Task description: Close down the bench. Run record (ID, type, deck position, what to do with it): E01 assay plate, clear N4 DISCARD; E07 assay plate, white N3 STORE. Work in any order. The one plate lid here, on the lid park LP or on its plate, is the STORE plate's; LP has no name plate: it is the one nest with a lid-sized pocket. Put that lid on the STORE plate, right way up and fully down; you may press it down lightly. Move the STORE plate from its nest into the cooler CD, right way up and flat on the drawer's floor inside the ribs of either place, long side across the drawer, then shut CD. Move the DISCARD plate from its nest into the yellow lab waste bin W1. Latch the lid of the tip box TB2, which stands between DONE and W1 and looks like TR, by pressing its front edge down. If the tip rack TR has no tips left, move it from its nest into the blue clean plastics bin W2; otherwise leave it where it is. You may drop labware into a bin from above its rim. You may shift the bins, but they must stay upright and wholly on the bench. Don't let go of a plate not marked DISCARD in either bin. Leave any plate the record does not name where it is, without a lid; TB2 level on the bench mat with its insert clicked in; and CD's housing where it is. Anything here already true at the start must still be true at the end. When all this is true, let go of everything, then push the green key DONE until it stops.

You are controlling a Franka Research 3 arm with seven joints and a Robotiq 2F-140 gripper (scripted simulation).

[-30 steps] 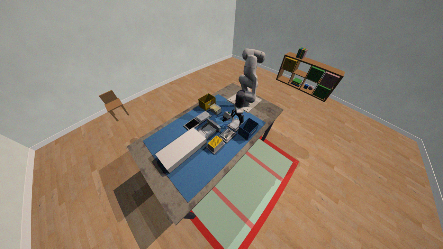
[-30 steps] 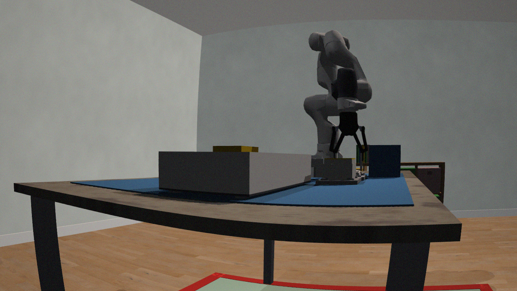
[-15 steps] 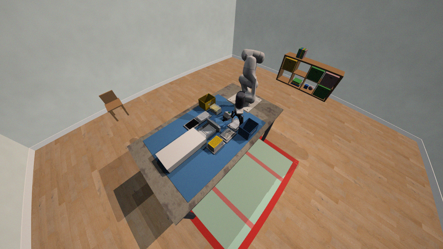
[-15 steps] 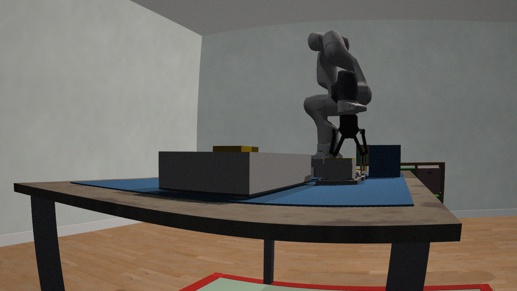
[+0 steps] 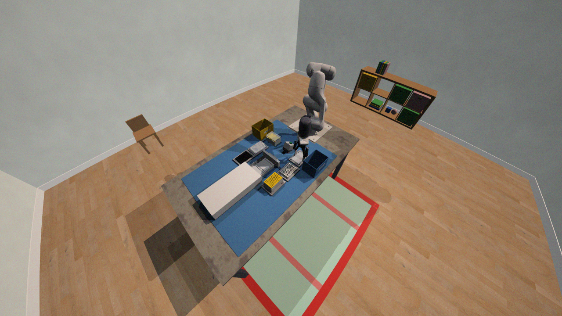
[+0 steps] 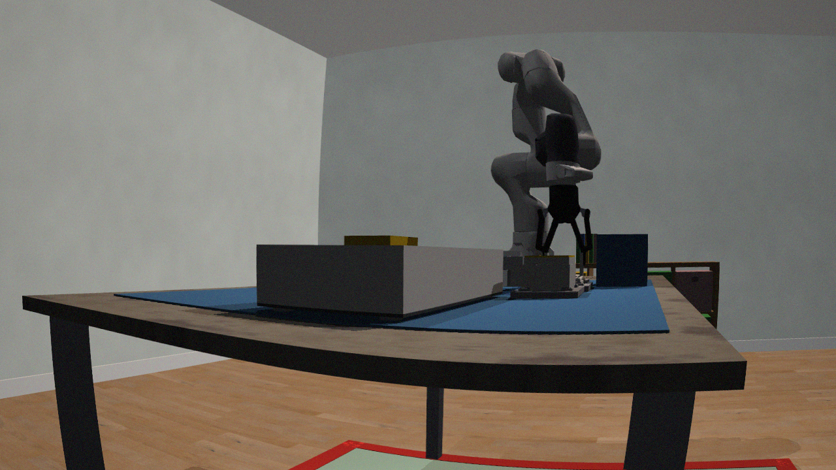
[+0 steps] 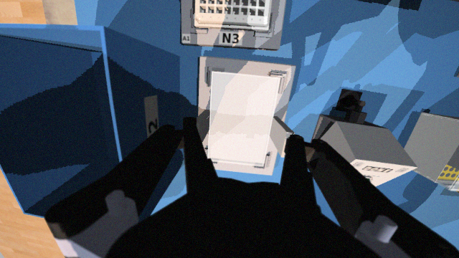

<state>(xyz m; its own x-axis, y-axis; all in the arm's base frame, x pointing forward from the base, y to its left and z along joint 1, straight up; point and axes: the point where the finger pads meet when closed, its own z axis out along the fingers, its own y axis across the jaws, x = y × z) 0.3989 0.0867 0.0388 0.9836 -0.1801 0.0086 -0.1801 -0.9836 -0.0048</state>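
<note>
Right now the plate lid is 20 mm below my hand. Also, from my hand: lid park nest: 30 mm below; blue bin W2: 150 mm to the left, 20 mm ahead; white plate: 180 mm ahead, 20 mm below, 10 mm to the right.
</note>
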